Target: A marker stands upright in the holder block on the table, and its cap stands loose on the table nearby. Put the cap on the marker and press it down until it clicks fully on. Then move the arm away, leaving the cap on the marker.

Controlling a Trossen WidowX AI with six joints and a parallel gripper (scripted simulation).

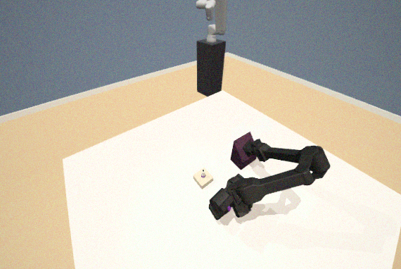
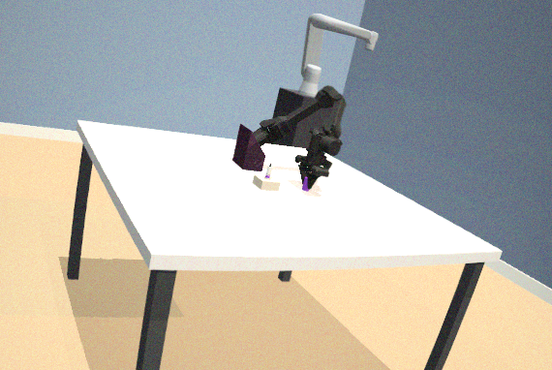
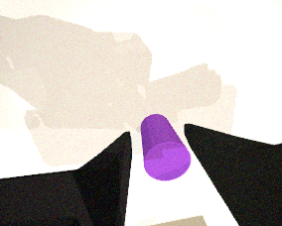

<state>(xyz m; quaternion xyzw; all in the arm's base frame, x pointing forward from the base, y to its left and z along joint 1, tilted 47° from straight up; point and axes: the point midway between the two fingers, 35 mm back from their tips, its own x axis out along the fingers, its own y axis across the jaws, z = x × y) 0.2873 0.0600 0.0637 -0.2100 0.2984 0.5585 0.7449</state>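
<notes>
My gripper tip is 20 mm past the cream holder block and 180 mm to the left of it. Also, from my gripper tip: purple cap: 10 mm above.
</notes>
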